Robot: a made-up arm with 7 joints.
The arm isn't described. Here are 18 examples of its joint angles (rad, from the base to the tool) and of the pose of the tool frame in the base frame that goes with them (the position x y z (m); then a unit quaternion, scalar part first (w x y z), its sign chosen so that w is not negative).
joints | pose
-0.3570 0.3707 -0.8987 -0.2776 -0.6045 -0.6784 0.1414 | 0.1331 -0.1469 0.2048 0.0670 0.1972 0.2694 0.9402
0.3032 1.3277 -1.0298 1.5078 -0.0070 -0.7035 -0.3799 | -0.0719 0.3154 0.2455 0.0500 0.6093 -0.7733 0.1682
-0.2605 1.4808 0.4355 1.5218 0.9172 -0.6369 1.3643 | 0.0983 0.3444 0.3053 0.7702 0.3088 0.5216 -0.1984
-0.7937 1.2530 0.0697 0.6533 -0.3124 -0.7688 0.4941 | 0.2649 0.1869 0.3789 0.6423 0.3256 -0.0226 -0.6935
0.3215 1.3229 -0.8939 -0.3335 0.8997 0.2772 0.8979 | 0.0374 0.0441 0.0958 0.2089 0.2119 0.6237 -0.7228
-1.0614 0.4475 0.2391 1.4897 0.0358 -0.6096 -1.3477 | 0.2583 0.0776 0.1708 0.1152 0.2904 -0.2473 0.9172
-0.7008 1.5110 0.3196 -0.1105 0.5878 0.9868 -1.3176 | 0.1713 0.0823 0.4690 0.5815 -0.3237 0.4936 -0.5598
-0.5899 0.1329 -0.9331 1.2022 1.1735 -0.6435 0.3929 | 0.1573 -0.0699 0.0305 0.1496 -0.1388 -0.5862 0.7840
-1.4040 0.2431 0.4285 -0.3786 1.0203 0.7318 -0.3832 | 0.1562 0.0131 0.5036 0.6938 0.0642 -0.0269 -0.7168
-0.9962 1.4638 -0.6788 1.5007 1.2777 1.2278 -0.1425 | 0.1298 0.2756 0.3714 0.5989 -0.2075 0.5760 0.5163
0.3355 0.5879 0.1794 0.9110 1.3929 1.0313 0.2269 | -0.0280 0.1987 0.0751 0.3267 -0.2427 0.8954 0.1808
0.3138 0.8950 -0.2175 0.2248 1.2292 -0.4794 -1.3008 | 0.0867 0.1194 0.1078 0.4352 0.3175 -0.8222 0.1839
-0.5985 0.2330 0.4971 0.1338 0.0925 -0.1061 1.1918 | 0.2857 0.0955 0.2652 0.8700 -0.0230 -0.3034 -0.3879
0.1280 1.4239 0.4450 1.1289 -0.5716 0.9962 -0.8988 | 0.0531 0.2980 0.2605 0.5052 -0.7855 -0.0717 -0.3502
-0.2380 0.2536 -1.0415 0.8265 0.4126 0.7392 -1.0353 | 0.0702 -0.0372 0.0390 0.2504 0.6467 -0.6775 0.2451
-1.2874 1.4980 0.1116 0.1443 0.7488 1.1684 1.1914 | 0.1269 0.1257 0.5700 0.8945 0.3375 -0.0974 0.2765
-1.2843 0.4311 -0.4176 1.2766 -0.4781 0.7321 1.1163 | 0.3185 0.0289 0.2051 0.8254 -0.3613 0.2770 -0.3338
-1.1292 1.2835 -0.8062 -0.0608 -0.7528 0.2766 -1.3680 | 0.2446 0.0345 0.3370 0.3259 0.2862 -0.5344 0.7254
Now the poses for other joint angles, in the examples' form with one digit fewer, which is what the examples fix.
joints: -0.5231 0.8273 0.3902 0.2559 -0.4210 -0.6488 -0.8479
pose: 0.246 0.144 0.291 0.220 0.169 0.229 -0.933
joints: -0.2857 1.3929 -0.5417 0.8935 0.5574 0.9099 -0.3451
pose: 0.132 0.260 0.231 0.516 -0.410 0.744 0.110
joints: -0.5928 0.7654 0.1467 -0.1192 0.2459 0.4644 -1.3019
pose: 0.231 0.069 0.330 0.077 -0.291 0.512 -0.804
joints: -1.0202 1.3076 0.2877 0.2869 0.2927 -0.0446 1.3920
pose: 0.215 0.150 0.528 0.790 0.533 -0.232 -0.196
